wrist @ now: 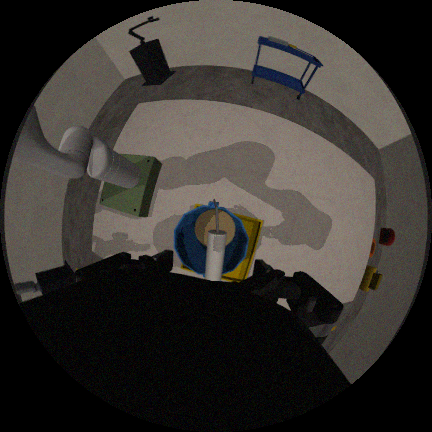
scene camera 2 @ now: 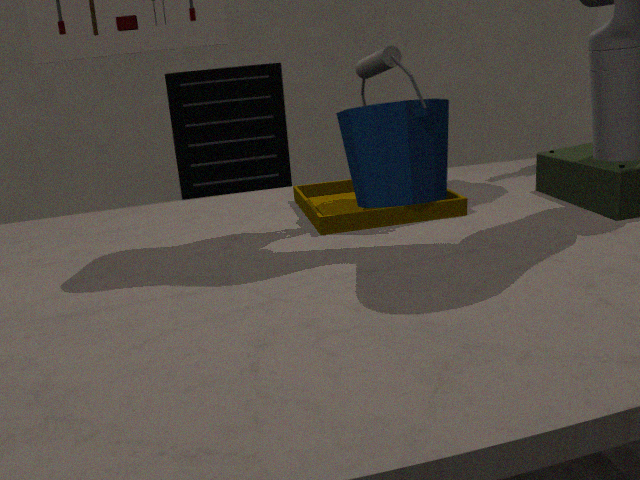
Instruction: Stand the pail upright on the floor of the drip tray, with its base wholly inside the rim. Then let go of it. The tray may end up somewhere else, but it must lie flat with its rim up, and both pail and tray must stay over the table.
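Places are measured from the arm's base along level axes (x left, y ahead, z down), in millimetres.
Pixels of known places: gripper, between the fingertips: [wrist: 212, 264]; arm's base, origin of its link: [wrist: 130, 175] [scene camera 2: 622, 155].
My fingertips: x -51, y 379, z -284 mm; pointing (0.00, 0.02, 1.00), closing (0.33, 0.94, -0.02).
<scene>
Ahead of a thing's pixels: the offset from my fingertips to its middle. Level surfaces: height alone.
The blue pail [scene camera 2: 398, 155] [wrist: 186, 245] stands about upright in the yellow drip tray {dx -37, dy +27, dz +348 mm} [scene camera 2: 392, 218] [wrist: 258, 240], toward the tray's right side in the scene view. Its base appears to be inside the rim, but the front wall partly hides its lower edge there. The tray lies flat, rim up. The pail's handle is raised, with its pale cylindrical grip {dx -25, dy +9, dz +118 mm} [scene camera 2: 376, 62] [wrist: 215, 256] above the pail's mouth. My gripper [wrist: 212, 264] is open and empty, its fingers spread to either side of the grip in the wrist view. The gripper does not show in the scene view.
The green base block [scene camera 2: 578, 178] [wrist: 131, 192] under the arm [scene camera 2: 615, 103] [wrist: 117, 167] stands on the table {dz +362 mm} [scene camera 2: 258, 361] [wrist: 320, 175], to the right of the tray in the scene view. The table's front edge runs along the lower right there. A blue cart [wrist: 277, 79] stands beyond the table.
</scene>
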